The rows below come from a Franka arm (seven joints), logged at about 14 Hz.
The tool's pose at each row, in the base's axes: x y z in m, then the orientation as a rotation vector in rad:
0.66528 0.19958 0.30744 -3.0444 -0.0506 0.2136
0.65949 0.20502 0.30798 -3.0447 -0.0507 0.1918
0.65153 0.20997 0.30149 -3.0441 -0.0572 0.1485
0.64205 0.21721 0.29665 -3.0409 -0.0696 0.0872
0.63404 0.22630 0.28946 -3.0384 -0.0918 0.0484
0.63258 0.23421 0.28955 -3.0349 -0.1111 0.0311
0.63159 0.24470 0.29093 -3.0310 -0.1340 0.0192
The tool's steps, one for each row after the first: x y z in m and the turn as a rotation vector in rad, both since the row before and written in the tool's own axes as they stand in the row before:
-0.00559 -0.00562 0.00075 0.0009 0.0143 -0.0008
-0.00690 -0.00455 0.00786 0.0021 0.0281 -0.0057
-0.00866 -0.00706 0.00639 0.0041 0.0398 -0.0103
-0.00715 -0.00866 0.00850 0.0018 0.0247 -0.0159
-0.00097 -0.00795 0.00075 0.0025 0.0108 -0.0134
-0.00023 -0.01062 -0.00026 0.0027 0.0071 -0.0156

